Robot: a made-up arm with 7 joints.
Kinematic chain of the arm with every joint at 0, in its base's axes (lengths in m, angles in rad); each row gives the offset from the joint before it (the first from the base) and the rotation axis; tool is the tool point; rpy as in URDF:
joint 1: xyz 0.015 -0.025 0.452 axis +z
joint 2: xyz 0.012 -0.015 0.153 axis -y
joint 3: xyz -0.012 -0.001 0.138 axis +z
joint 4: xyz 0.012 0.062 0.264 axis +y
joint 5: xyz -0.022 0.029 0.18 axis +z
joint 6: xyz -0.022 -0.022 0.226 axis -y
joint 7: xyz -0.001 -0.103 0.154 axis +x
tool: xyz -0.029 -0.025 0.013 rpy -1.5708 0 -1.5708
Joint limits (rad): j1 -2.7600..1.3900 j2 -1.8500..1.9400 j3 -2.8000..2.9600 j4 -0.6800..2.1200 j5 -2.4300..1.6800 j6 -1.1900..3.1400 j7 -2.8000..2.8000
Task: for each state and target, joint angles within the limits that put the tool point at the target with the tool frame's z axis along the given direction. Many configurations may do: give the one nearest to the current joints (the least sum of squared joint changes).
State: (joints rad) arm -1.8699 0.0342 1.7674 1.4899 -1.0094 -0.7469 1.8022
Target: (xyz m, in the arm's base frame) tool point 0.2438 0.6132 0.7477 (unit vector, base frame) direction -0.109 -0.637 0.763
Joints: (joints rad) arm -1.2390 0.6692 2.1114 1.7903 -1.6978 -0.8863 1.7985
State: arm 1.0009 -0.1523 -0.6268 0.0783 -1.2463 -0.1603 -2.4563
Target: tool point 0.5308 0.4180 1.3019 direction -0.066 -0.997 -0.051
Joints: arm 0.8675 -0.5987 -0.7586 0.4983 -1.3542 -0.4770 -2.5225
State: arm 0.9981 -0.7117 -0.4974 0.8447 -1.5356 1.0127 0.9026
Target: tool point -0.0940 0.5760 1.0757 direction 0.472 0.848 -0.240
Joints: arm 1.3891 -0.2617 -0.0293 1.5407 -1.4904 1.2828 0.9509
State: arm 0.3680 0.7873 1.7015 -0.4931 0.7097 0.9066 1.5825
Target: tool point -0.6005 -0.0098 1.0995 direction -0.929 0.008 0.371
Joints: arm -0.2313 1.0644 1.8146 -0.3262 0.8238 1.3494 1.5983
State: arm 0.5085 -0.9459 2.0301 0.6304 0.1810 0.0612 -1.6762
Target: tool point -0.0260 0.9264 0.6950 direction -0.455 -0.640 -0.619
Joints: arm 1.3054 -1.4006 1.4077 0.6257 -0.5154 -0.4902 -1.5597
